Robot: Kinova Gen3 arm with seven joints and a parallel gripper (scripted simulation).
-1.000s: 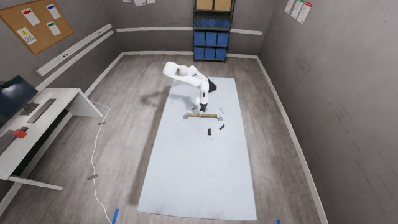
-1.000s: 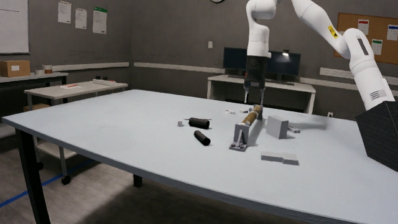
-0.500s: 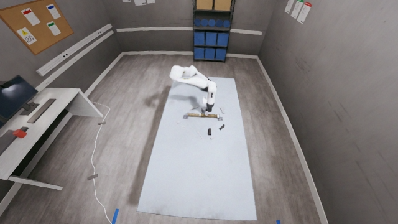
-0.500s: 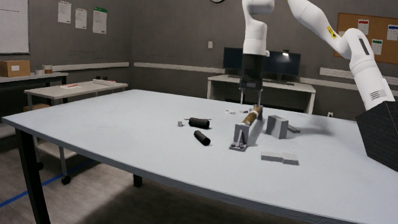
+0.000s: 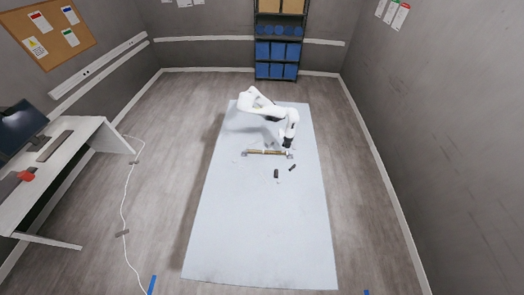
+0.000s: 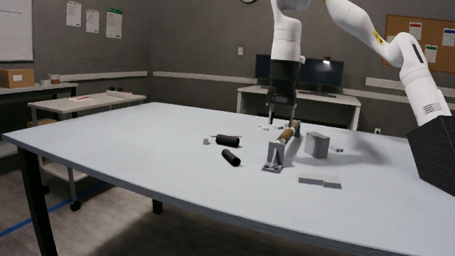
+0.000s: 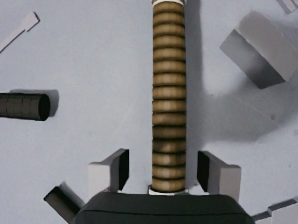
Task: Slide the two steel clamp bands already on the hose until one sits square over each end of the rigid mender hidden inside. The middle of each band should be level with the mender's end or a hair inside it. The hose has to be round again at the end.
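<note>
Now: the grey block 10 cm behind my hand, 11 cm to the right of it and 9 cm below it.
</note>
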